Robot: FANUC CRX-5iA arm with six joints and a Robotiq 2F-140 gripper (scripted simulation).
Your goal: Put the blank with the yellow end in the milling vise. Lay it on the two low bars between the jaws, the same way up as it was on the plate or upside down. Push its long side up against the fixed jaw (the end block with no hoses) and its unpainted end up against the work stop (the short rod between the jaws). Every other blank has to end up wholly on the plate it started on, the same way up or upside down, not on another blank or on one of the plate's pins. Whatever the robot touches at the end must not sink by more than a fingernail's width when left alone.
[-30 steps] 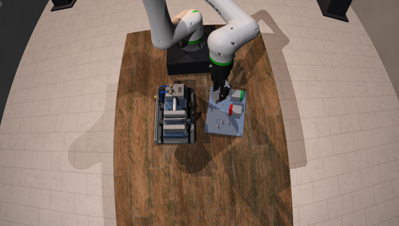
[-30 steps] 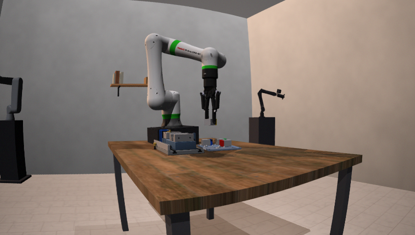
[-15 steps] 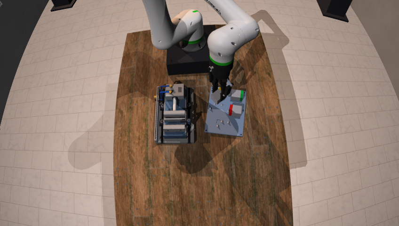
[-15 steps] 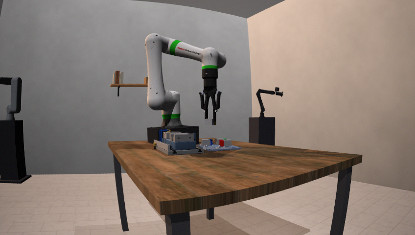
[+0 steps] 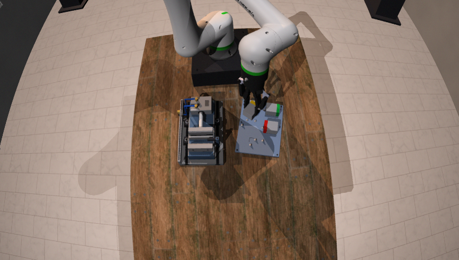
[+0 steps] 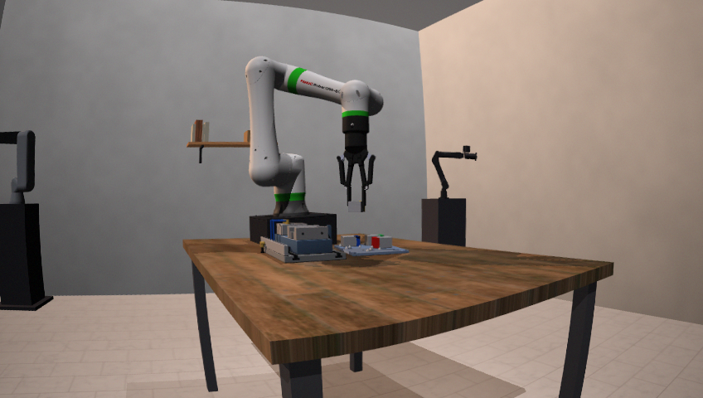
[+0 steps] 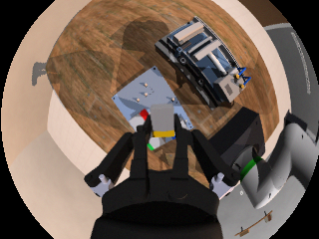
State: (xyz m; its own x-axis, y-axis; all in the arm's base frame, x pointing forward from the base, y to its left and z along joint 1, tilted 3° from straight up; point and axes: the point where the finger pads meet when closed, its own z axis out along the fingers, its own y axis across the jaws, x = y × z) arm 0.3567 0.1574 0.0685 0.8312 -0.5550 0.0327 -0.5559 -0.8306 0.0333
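The yellow-ended blank lies 30 mm below my hand. From my hand the other things lie so: red-ended blank (160 mm below, 90 mm to the left, 10 mm ahead); blue-ended blank (160 mm below, 90 mm behind, 10 mm to the left); blue-grey plate (180 mm below, 50 mm to the left).
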